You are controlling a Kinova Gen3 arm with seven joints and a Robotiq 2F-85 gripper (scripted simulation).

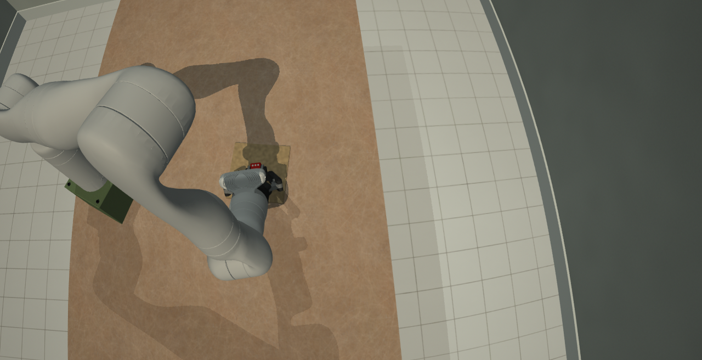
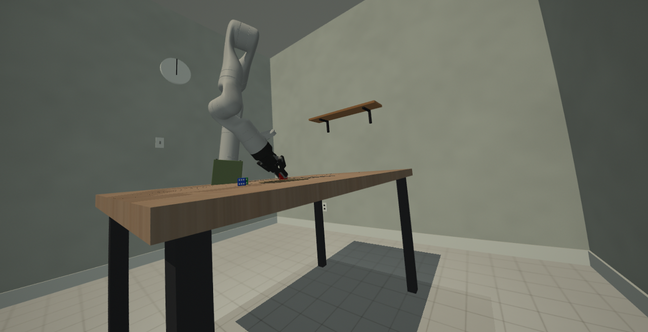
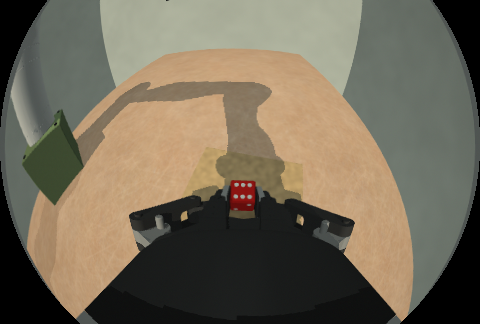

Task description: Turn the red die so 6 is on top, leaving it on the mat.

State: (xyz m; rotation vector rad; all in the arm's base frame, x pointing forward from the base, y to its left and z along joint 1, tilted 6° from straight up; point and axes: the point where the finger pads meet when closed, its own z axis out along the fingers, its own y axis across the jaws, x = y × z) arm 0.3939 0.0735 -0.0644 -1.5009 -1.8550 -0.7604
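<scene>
Right now my hand is 10 mm to the right of the red die and 10 mm above it. From my hand the other things lie so: green die: 60 mm behind, 120 mm to the right, 20 mm below; tan mat: 10 mm to the left, 30 mm below; blue die: 160 mm to the right, 20 mm below.
</scene>
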